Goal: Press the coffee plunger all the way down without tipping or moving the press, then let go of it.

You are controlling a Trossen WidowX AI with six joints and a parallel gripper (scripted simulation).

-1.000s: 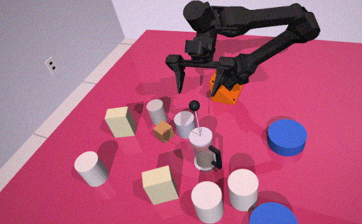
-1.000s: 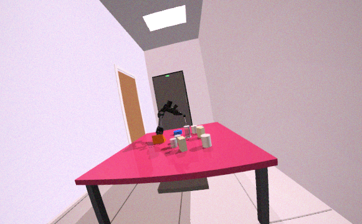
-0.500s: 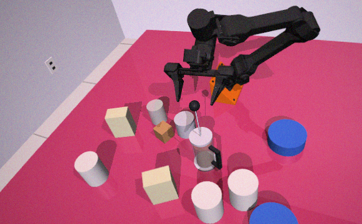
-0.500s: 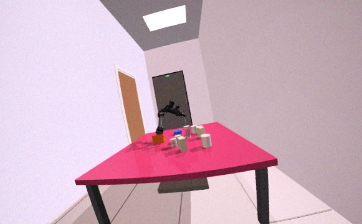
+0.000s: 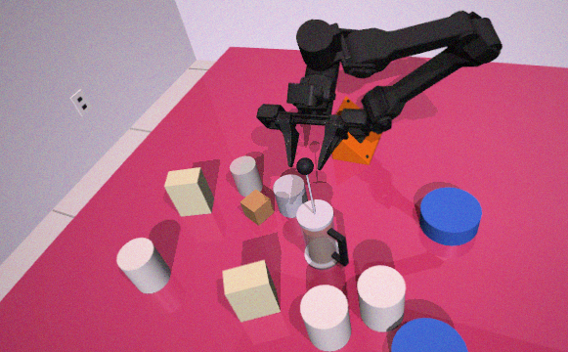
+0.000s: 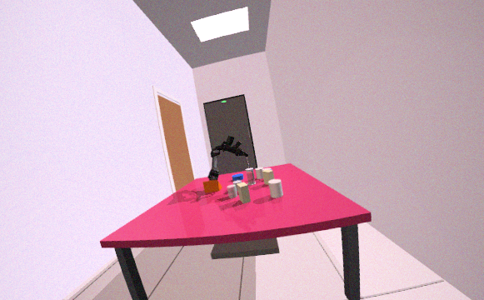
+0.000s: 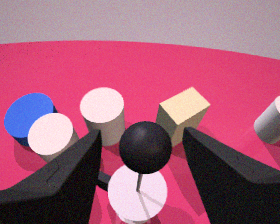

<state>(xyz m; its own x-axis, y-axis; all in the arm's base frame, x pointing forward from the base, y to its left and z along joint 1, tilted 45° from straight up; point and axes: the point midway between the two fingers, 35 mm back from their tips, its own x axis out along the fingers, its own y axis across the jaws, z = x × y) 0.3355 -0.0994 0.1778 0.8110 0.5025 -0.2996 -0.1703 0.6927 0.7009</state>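
My gripper tip is 130 mm above the coffee press and 10 mm to the right of it. From my gripper tip the other things lie so: grey cup: 230 mm below, 120 mm to the right, 100 mm behind; orange cube: 240 mm below, 190 mm to the right, 50 mm behind.
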